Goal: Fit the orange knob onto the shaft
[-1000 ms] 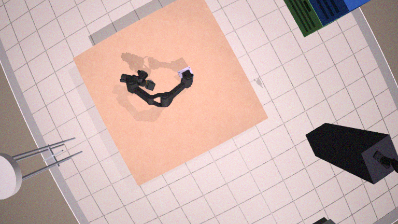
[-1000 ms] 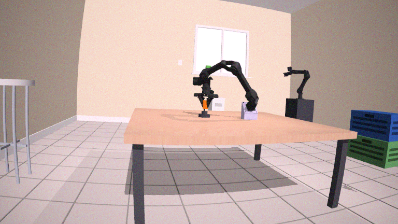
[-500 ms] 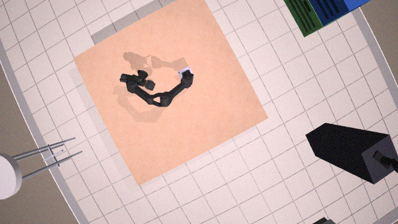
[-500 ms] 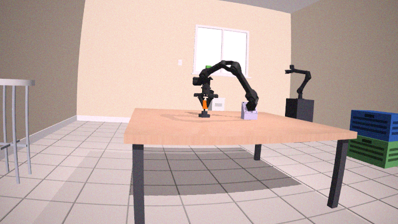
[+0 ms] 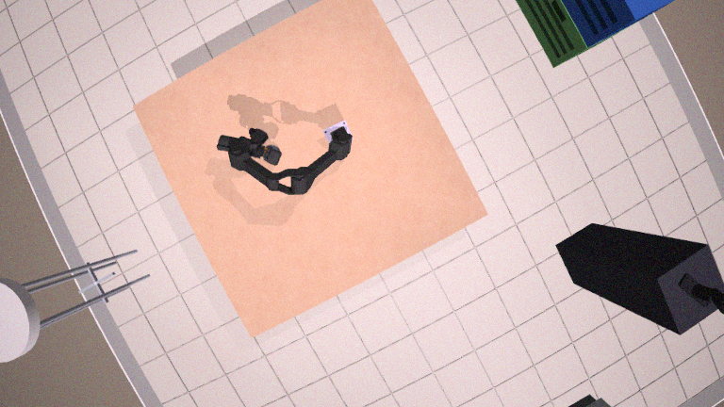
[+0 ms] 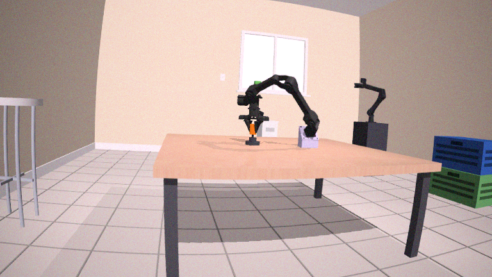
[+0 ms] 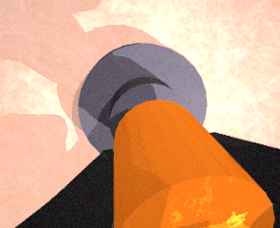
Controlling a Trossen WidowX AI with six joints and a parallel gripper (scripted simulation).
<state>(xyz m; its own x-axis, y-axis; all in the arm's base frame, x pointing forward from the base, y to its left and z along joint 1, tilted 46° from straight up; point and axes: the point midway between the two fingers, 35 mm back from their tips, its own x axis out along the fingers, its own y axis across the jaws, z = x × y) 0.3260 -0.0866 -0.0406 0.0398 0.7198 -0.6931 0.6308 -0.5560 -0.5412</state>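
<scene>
Right now the orange knob is 2 cm above my gripper tip. Also, from my gripper tip: round pedestal 4 cm below.
</scene>
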